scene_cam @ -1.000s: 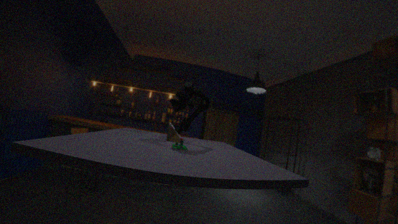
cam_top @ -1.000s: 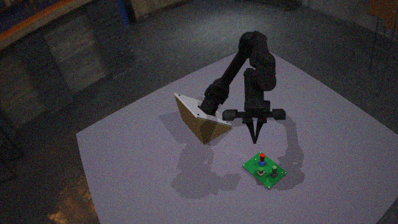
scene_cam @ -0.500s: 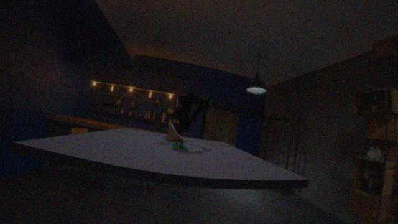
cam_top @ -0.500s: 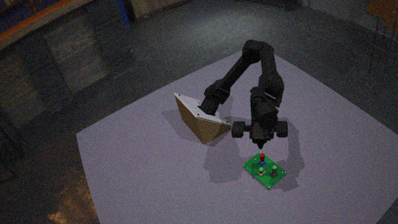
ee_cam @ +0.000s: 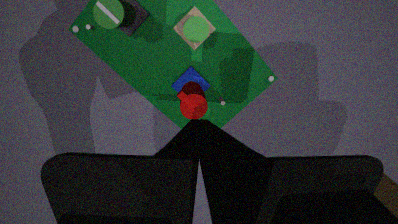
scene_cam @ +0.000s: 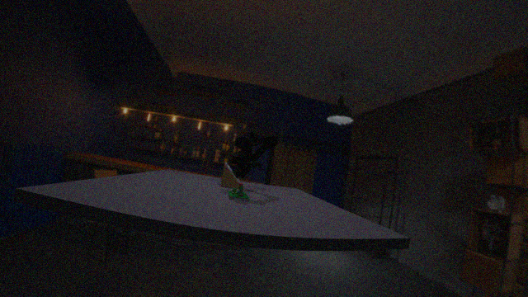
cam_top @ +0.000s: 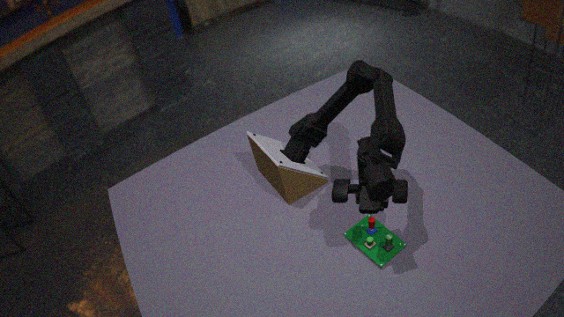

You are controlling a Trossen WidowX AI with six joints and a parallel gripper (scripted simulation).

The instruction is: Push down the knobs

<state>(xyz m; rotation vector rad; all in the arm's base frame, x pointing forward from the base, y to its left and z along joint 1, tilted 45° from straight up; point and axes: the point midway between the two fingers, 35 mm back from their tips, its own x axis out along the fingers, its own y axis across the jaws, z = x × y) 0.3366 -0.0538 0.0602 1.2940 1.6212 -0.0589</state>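
Now: gripper tip 40 mm above the red knob. Also, from my gripper tip: green knob 80 mm ahead, 40 mm below, 10 mm to the right.
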